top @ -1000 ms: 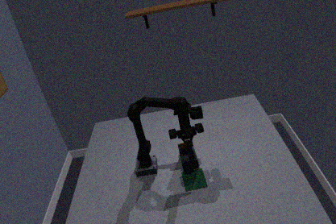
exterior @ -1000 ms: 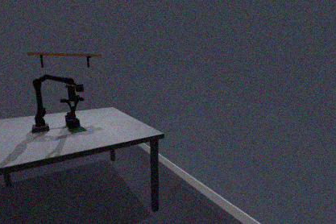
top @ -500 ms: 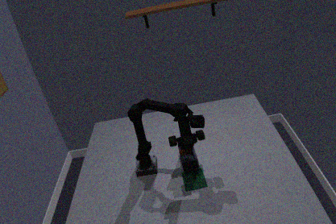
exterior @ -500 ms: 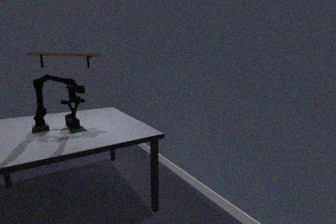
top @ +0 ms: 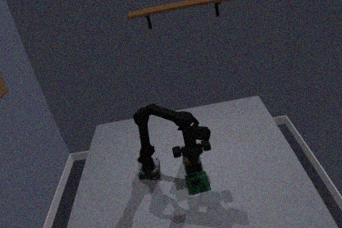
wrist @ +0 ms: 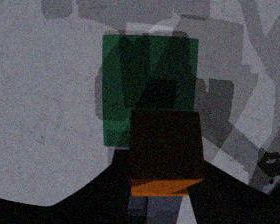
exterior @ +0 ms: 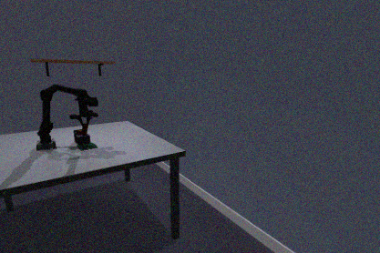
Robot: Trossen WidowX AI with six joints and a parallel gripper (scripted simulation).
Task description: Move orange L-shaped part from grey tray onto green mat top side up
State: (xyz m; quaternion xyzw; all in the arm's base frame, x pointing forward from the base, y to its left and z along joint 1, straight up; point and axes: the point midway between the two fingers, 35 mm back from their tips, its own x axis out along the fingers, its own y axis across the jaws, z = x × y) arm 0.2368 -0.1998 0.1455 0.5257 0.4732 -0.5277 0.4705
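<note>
The green mat lies 17 cm below my gripper tip. From my gripper tip the other things lie so: orange L-shaped part (1 cm behind, 3 cm to the left, 3 cm below).
</note>
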